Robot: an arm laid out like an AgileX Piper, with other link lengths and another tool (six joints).
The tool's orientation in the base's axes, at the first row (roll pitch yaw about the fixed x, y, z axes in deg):
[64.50, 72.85, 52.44]
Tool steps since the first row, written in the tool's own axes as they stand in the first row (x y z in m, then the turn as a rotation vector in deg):
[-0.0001, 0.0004, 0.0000, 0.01, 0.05, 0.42]
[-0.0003, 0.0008, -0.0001, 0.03, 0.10, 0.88]
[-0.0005, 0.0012, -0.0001, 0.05, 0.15, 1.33]
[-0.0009, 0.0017, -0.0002, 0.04, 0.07, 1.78]
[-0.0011, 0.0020, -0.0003, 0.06, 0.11, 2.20]
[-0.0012, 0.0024, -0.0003, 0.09, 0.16, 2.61]
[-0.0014, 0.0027, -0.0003, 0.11, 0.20, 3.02]
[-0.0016, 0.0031, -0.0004, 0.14, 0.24, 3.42]
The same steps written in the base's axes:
[0.0001, 0.0004, 0.0002, 0.42, -0.04, 0.06]
[0.0000, 0.0007, 0.0005, 0.87, -0.10, 0.11]
[0.0000, 0.0010, 0.0008, 1.32, -0.14, 0.16]
[0.0000, 0.0014, 0.0013, 1.74, -0.32, 0.21]
[-0.0001, 0.0017, 0.0015, 2.16, -0.37, 0.25]
[-0.0001, 0.0021, 0.0017, 2.57, -0.41, 0.29]
[0.0000, 0.0023, 0.0020, 2.97, -0.46, 0.33]
[-0.0001, 0.0026, 0.0023, 3.37, -0.51, 0.36]

